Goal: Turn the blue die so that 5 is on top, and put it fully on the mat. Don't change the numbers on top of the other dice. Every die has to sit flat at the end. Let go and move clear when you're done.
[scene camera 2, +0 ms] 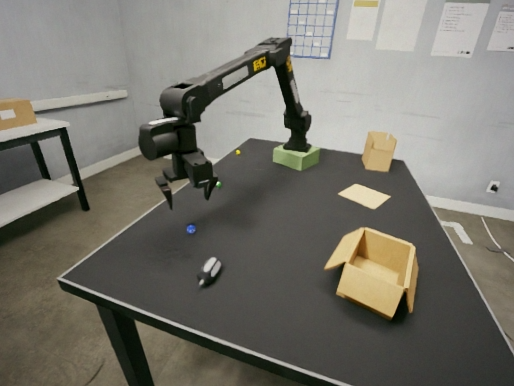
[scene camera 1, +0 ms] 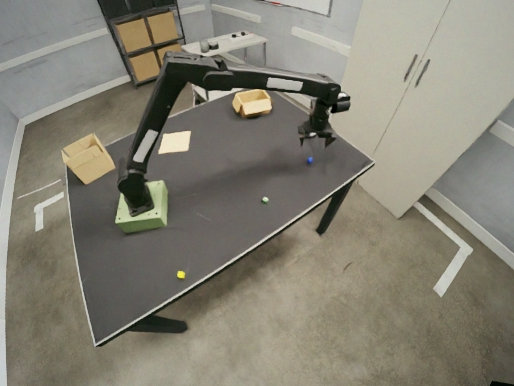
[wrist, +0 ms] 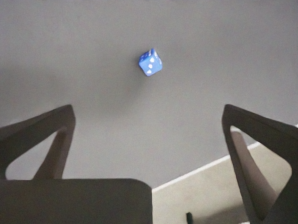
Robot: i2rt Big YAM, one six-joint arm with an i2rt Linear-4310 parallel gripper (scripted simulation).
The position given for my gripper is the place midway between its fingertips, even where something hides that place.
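Observation:
There's a box (scene camera 1: 92, 163) that I can see, and scene camera 2 gives me the box (scene camera 2: 379, 158) too, but in the wrist view the box is out of frame. I can see my gripper (wrist: 148, 112) as well.

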